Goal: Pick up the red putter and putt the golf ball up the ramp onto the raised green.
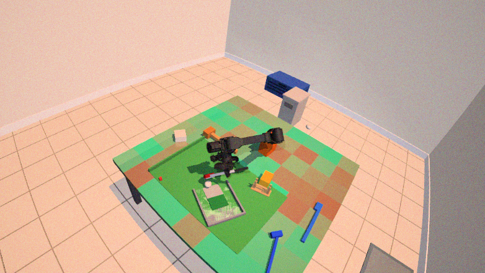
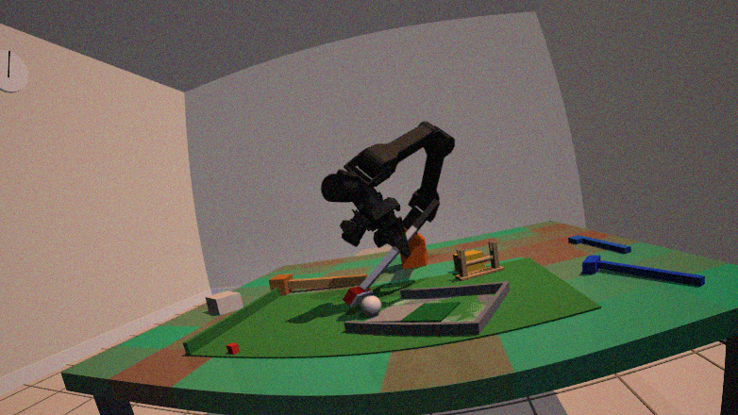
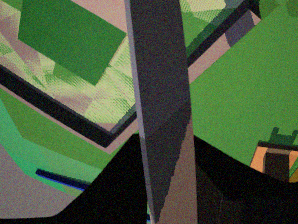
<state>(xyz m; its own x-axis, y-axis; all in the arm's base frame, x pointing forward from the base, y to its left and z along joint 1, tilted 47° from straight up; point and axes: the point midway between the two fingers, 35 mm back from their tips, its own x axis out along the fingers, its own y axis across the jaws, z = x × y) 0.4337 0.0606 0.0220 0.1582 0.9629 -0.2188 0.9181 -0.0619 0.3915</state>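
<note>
My gripper tip is now 8 cm short of the white golf ball, 7 cm to the left of it and 8 cm above it. Round my gripper tip: grey three-sided frame (10 cm ahead, 7 cm to the left, 10 cm below); then red putter (3 cm to the right); then yellow block (23 cm behind, 12 cm to the left, 8 cm below).
</note>
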